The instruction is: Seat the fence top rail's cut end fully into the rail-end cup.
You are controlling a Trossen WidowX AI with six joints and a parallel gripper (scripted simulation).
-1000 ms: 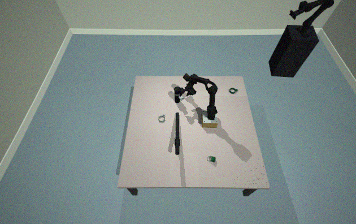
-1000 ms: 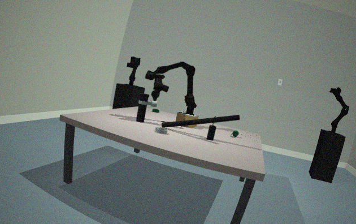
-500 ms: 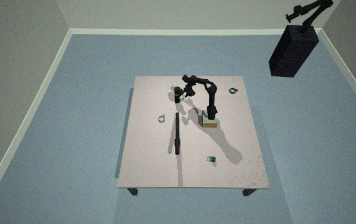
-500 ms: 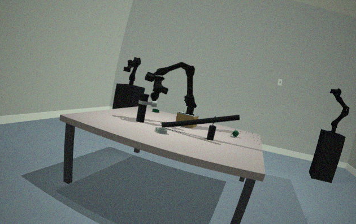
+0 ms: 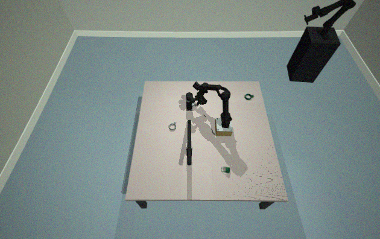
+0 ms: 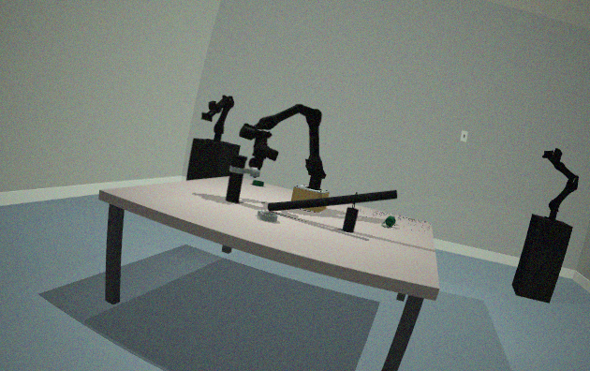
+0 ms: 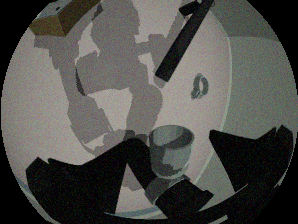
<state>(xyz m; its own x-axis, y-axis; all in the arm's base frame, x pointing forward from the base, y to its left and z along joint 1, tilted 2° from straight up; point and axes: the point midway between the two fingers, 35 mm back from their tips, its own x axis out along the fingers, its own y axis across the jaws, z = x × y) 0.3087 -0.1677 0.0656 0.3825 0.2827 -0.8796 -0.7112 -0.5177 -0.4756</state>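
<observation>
Right now the rail-end cup is 1 cm ahead of my gripper tip, 2 cm to the right of it and 1 cm above it. The rest, counted from my gripper tip: line post 1 cm behind, 45 cm to the left, 3 cm below; then green part 33 cm behind, 56 cm to the left, 13 cm below.
</observation>
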